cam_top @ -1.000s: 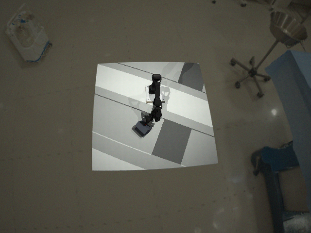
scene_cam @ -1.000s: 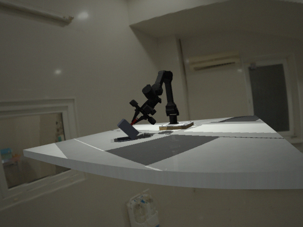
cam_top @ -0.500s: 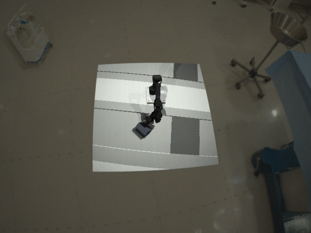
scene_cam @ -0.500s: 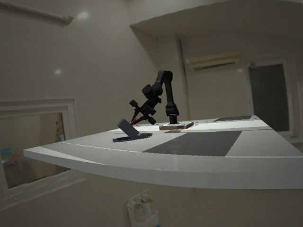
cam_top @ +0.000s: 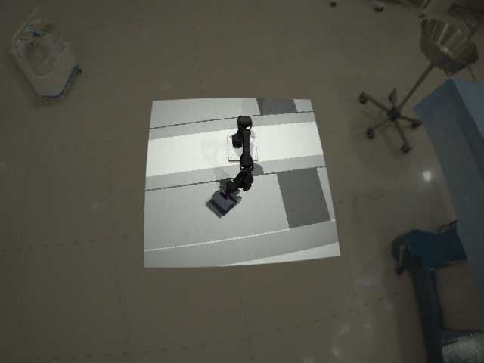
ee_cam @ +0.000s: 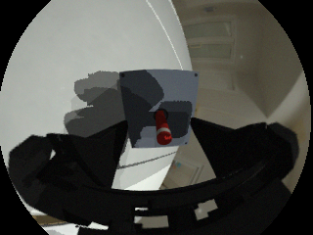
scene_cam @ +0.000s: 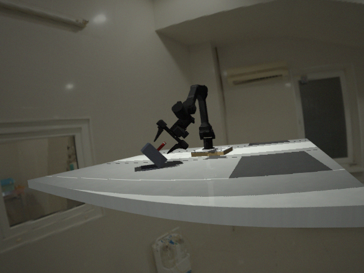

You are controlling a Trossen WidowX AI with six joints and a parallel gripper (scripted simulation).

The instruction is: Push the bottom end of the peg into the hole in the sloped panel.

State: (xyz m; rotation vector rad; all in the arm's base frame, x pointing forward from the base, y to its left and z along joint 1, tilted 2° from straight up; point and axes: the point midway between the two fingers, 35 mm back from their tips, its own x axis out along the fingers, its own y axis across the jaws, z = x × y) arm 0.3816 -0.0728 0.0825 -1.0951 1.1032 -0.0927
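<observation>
My gripper tip is 1 cm to the right of the red peg, 1 cm below it and 1 cm past it. From my gripper tip the other things lie so: sloped panel: 3 cm to the right, 3 cm below, 3 cm ahead.
</observation>
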